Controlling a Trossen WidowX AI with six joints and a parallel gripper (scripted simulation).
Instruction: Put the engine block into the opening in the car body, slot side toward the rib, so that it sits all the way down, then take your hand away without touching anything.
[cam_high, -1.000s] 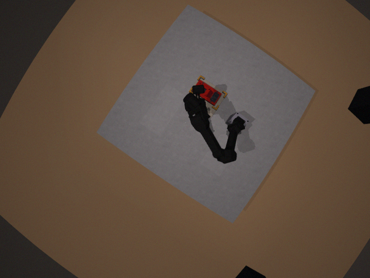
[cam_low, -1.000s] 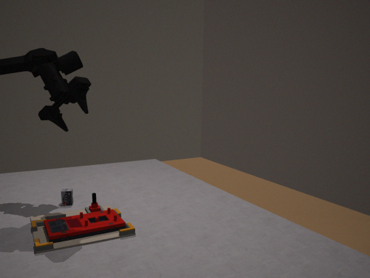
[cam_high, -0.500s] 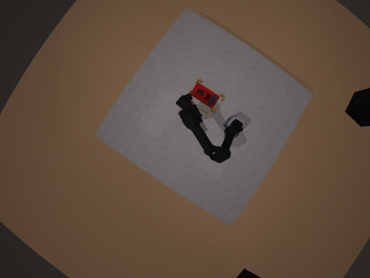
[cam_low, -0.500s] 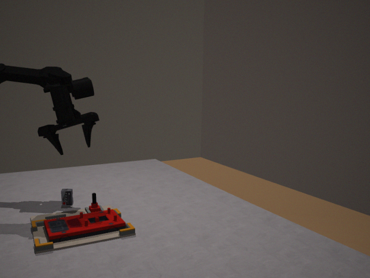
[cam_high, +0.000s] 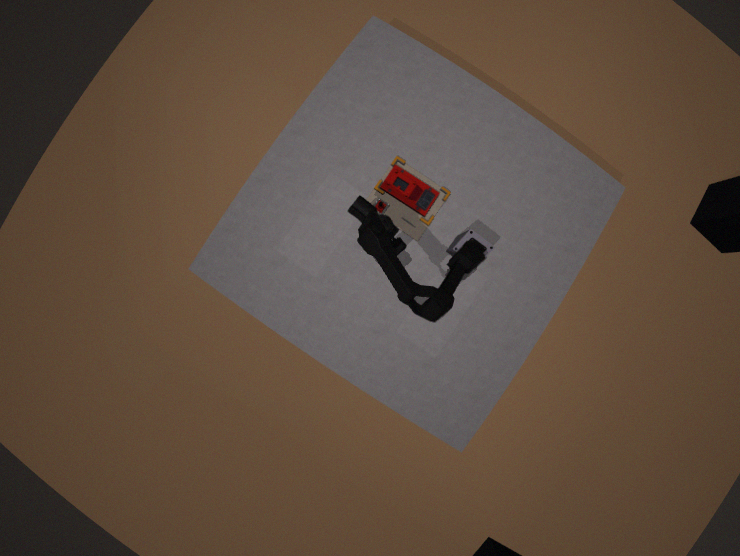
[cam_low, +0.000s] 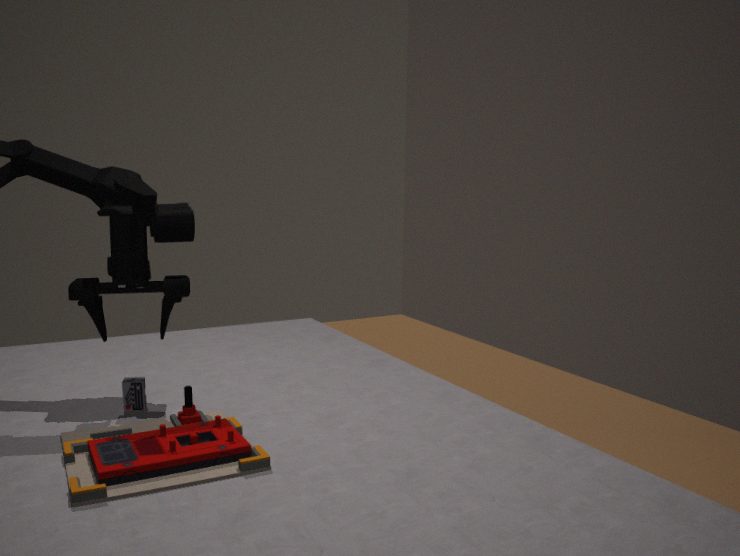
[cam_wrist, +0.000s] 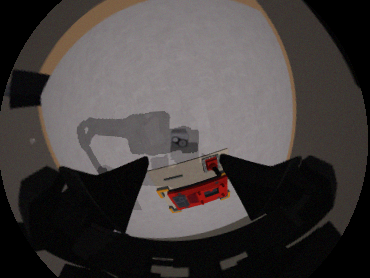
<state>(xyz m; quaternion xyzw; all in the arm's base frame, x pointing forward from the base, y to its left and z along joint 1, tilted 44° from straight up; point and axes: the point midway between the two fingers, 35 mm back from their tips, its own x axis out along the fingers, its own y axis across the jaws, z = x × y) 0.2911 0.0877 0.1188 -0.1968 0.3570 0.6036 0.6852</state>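
Now: the grey engine block 90 mm below my gripper tip and 10 mm to the left of it.
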